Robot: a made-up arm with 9 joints. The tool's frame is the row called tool.
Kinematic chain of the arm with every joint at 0, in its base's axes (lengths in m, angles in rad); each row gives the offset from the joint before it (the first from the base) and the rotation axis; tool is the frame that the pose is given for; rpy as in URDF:
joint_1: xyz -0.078 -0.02 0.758 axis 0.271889 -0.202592 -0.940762
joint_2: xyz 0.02 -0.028 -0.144 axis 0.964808 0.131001 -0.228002
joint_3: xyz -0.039 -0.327 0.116 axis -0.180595 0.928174 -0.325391
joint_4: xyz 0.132 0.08 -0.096 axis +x
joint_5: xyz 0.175 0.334 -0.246 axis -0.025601 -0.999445 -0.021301
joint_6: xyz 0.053 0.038 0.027 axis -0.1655 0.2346 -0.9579
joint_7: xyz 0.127 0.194 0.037 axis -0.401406 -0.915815 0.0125
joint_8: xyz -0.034 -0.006 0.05 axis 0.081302 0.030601 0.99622
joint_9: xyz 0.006 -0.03 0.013 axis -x
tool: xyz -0.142 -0.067 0.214 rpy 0 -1.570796 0
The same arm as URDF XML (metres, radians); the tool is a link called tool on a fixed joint. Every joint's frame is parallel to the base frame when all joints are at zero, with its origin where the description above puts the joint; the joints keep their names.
<robot name="arm">
  <joint name="tool_joint" type="fixed">
    <parent link="link9"/>
    <child link="tool"/>
    <origin xyz="-0.142 -0.067 0.214" rpy="0 -1.5708 0"/>
  </joint>
  <joint name="joint_9" type="continuous">
    <parent link="link8"/>
    <child link="link9"/>
    <origin xyz="0.006 -0.03 0.013" rpy="0 0 0"/>
    <axis xyz="-1 0 0"/>
  </joint>
  <joint name="joint_8" type="continuous">
    <parent link="link7"/>
    <child link="link8"/>
    <origin xyz="-0.034 -0.006 0.05" rpy="0 0 0"/>
    <axis xyz="0.081302 0.030601 0.99622"/>
  </joint>
  <joint name="joint_7" type="continuous">
    <parent link="link6"/>
    <child link="link7"/>
    <origin xyz="0.127 0.194 0.037" rpy="0 0 0"/>
    <axis xyz="-0.401406 -0.915815 0.0125"/>
  </joint>
  <joint name="joint_6" type="continuous">
    <parent link="link5"/>
    <child link="link6"/>
    <origin xyz="0.053 0.038 0.027" rpy="0 0 0"/>
    <axis xyz="-0.1655 0.2346 -0.9579"/>
  </joint>
  <joint name="joint_5" type="continuous">
    <parent link="link4"/>
    <child link="link5"/>
    <origin xyz="0.175 0.334 -0.246" rpy="0 0 0"/>
    <axis xyz="-0.025601 -0.999445 -0.021301"/>
  </joint>
  <joint name="joint_4" type="continuous">
    <parent link="link3"/>
    <child link="link4"/>
    <origin xyz="0.132 0.08 -0.096" rpy="0 0 0"/>
    <axis xyz="1 0 0"/>
  </joint>
  <joint name="joint_3" type="continuous">
    <parent link="link2"/>
    <child link="link3"/>
    <origin xyz="-0.039 -0.327 0.116" rpy="0 0 0"/>
    <axis xyz="-0.180595 0.928174 -0.325391"/>
  </joint>
  <joint name="joint_2" type="continuous">
    <parent link="link1"/>
    <child link="link2"/>
    <origin xyz="0.02 -0.028 -0.144" rpy="0 0 0"/>
    <axis xyz="0.964808 0.131001 -0.228002"/>
  </joint>
  <joint name="joint_1" type="continuous">
    <parent link="base"/>
    <child link="link1"/>
    <origin xyz="-0.078 -0.02 0.758" rpy="0 0 0"/>
    <axis xyz="0.271889 -0.202592 -0.940762"/>
  </joint>
  <link name="base"/>
  <link name="link1"/>
  <link name="link2"/>
  <link name="link3"/>
  <link name="link4"/>
  <link name="link5"/>
  <link name="link6"/>
  <link name="link7"/>
  <link name="link8"/>
  <link name="link9"/>
  <link name="tool"/>
</robot>

